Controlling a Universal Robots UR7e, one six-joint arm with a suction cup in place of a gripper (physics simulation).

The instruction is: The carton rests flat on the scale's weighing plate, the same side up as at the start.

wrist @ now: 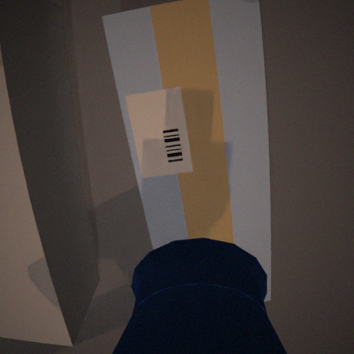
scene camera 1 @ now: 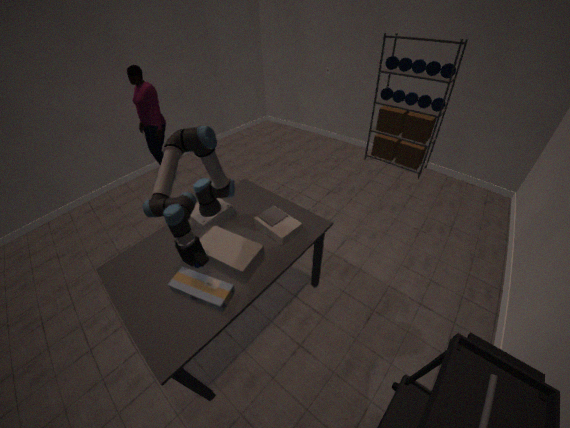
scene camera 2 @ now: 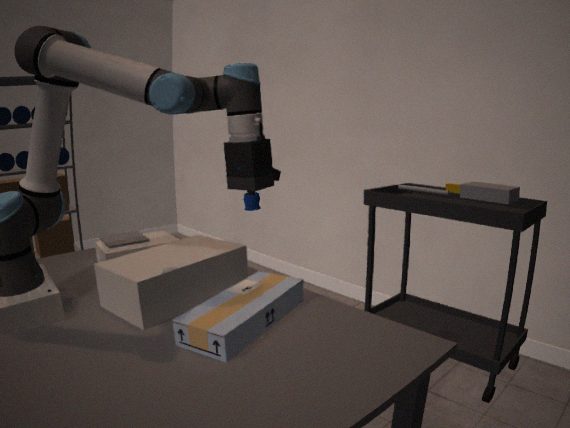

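Where they show: end effector, tool point: (scene camera 1: 198, 264) (scene camera 2: 252, 208); arm's base, origin of the base link: (scene camera 1: 210, 209) (scene camera 2: 17, 284).
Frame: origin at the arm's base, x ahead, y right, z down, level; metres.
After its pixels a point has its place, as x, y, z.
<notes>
The carton (scene camera 1: 200, 286) {0.400, 0.460, 0.013} (scene camera 2: 257, 311) {0.358, 0.528, 0.013} (wrist: 245, 125), pale blue with an orange tape stripe and a barcode label on top, lies flat on the table, its side arrows pointing up in scene camera 2. The scale, a low beige body (scene camera 1: 287, 230) {0.565, -0.111, 0.005} (scene camera 2: 162, 238) {0.544, -0.112, 0.005} with a grey weighing plate (scene camera 1: 274, 215) {0.429, -0.168, -0.013} (scene camera 2: 125, 239) {0.412, -0.139, -0.013}, stands on the table beyond a big beige box. Nothing rests on the plate. My gripper, a blue suction cup (scene camera 1: 198, 264) (scene camera 2: 252, 202) (wrist: 200, 265), is open and empty, above the carton and apart from it. In the wrist view the cup hides part of the carton's near end.
The big beige box (scene camera 1: 232, 248) {0.410, 0.205, -0.043} (scene camera 2: 195, 280) {0.367, 0.309, 0.002} (wrist: 50, 175) stands on the table between carton and scale, close beside the carton. A dark cart (scene camera 2: 445, 207) holds a grey box (scene camera 2: 489, 192). A person (scene camera 1: 147, 105) stands behind the arm. A shelf rack (scene camera 1: 425, 39) stands at the far wall.
</notes>
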